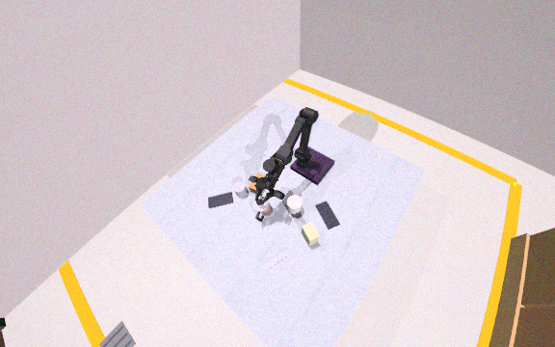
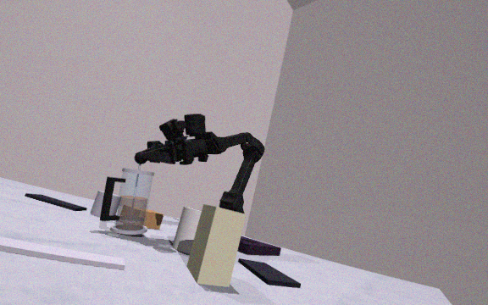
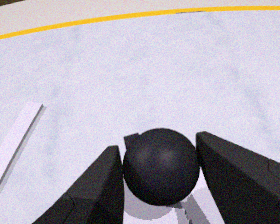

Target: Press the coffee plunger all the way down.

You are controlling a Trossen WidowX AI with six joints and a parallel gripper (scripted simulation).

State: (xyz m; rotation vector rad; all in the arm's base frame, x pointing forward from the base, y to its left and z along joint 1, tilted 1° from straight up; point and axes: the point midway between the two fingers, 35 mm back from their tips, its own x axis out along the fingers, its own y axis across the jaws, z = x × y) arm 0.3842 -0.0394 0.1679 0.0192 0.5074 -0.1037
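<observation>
The glass coffee press is 90 mm below my gripper tip and 10 mm behind it. From my gripper tip the other things lie so: orange block: 160 mm below, 160 mm behind, 120 mm to the right.
</observation>
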